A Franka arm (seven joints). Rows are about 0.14 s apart.
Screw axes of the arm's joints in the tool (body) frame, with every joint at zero. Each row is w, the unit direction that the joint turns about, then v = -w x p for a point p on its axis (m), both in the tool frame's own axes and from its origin. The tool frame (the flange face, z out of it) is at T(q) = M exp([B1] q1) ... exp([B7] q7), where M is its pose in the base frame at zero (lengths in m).
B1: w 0 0 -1 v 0.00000 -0.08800 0.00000
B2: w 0 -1 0 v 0.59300 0.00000 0.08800
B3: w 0 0 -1 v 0.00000 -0.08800 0.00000
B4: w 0 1 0 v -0.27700 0.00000 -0.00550
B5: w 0 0 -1 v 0.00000 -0.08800 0.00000
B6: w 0 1 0 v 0.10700 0.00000 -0.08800
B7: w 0 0 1 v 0.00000 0.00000 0.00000
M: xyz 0.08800 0.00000 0.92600 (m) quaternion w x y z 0 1 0 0
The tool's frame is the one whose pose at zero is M.
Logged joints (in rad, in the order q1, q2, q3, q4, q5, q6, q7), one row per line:
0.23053 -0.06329 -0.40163 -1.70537 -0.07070 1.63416 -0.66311
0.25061 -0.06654 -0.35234 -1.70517 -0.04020 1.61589 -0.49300
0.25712 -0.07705 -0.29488 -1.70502 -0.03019 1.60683 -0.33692
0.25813 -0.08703 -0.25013 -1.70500 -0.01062 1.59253 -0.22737
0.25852 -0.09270 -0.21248 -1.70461 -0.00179 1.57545 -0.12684
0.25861 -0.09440 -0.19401 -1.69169 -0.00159 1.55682 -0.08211
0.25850 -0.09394 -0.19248 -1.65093 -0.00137 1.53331 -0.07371
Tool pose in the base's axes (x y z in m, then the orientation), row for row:
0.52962 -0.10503 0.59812 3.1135 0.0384 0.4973
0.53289 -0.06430 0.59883 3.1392 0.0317 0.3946
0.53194 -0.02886 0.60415 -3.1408 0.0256 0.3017
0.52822 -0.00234 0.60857 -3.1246 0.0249 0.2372
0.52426 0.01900 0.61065 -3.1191 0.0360 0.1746
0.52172 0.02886 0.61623 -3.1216 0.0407 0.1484
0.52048 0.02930 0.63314 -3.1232 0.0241 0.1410
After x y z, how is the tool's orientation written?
As angles about the fixed x, y, z axes (roll, pitch, yaw), in radians.
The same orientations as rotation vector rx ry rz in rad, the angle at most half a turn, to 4 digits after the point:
3.0089 0.7648 -0.0470
3.0719 0.6141 -0.0480
3.1026 0.4716 -0.0399
-3.1055 -0.3697 0.0418
-3.1099 -0.2716 0.0590
-3.1154 -0.2310 0.0657
-3.1170 -0.2198 0.0396

